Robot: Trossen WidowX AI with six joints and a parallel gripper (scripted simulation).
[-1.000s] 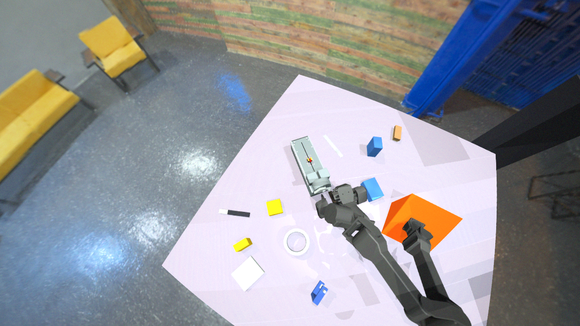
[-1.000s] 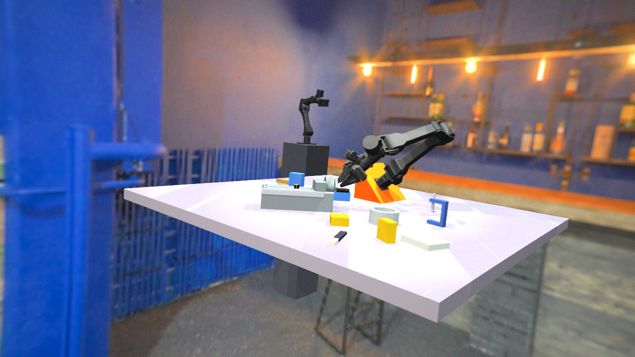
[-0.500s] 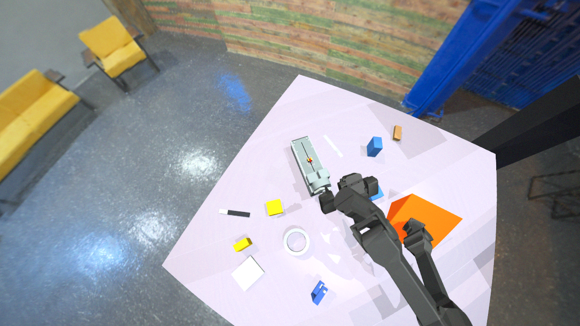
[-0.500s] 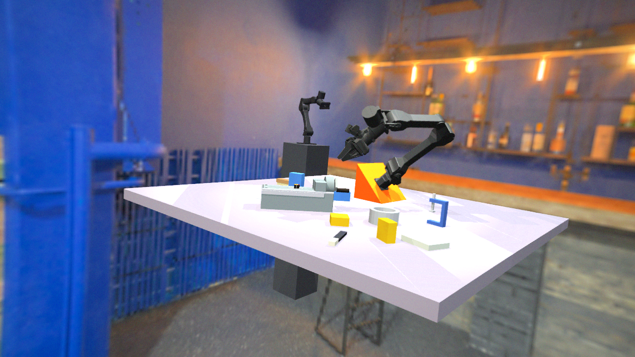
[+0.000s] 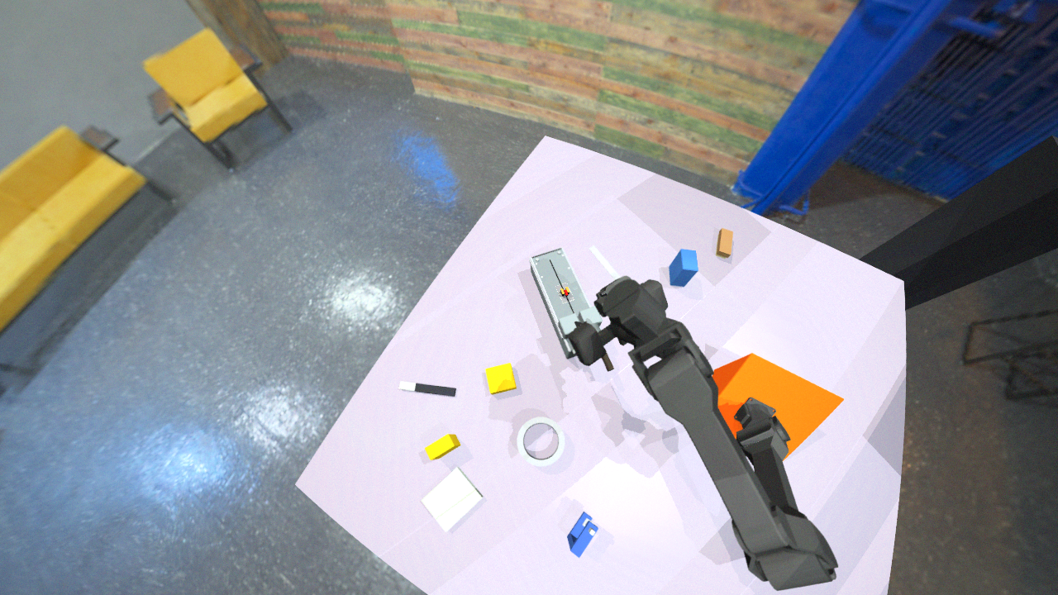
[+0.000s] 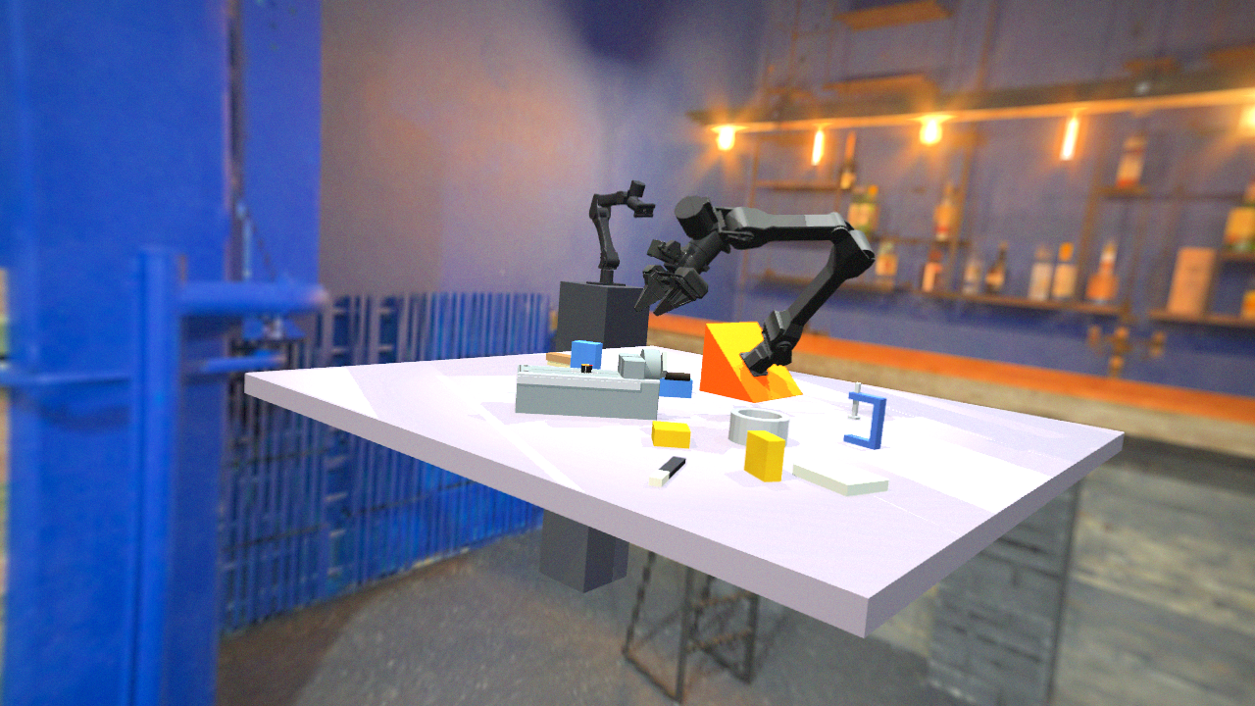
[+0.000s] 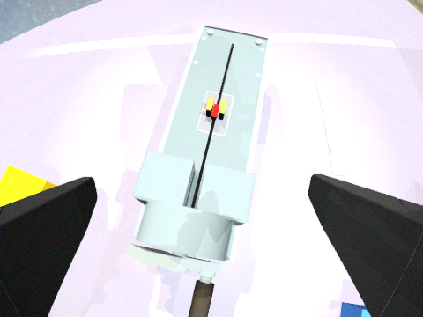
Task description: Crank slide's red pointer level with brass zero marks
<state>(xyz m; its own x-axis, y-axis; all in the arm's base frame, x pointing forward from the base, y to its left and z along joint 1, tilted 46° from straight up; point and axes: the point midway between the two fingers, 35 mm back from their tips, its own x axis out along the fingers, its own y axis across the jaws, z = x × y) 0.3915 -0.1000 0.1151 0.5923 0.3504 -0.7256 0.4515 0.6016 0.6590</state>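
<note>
Right now my gripper tip is 120 mm above the brown crank handle, 70 mm past it and 40 mm to the right of it. Also, from my gripper tip: metal strip 230 mm to the right, 190 mm below, 30 mm ahead; blue clamp 380 mm to the left, 180 mm behind, 140 mm below; red pointer 110 mm below, 80 mm ahead, 60 mm to the right.
</note>
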